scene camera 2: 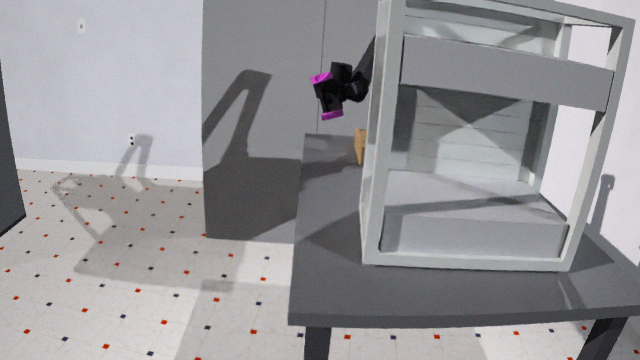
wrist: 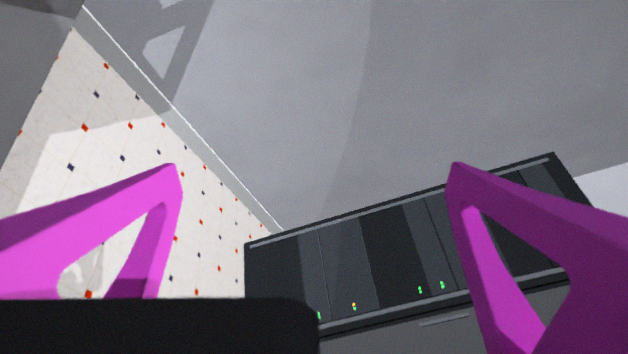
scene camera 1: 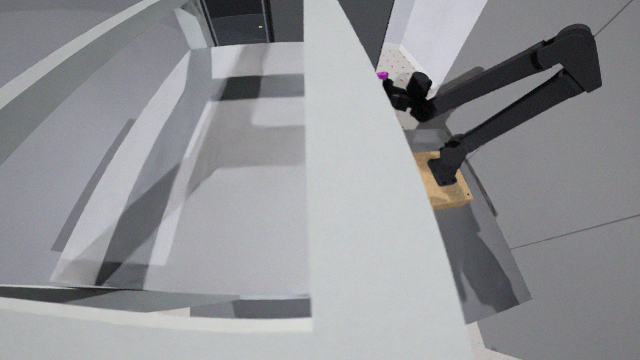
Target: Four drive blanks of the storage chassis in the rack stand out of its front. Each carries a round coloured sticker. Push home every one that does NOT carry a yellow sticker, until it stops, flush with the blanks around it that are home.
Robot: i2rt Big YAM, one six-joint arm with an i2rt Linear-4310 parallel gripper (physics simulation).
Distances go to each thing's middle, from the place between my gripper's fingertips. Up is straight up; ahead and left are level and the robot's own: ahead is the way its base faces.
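Position of the rack [scene camera 1: 266,171] relative to my hand: 320 mm ahead, 350 mm to the left, 30 mm above.
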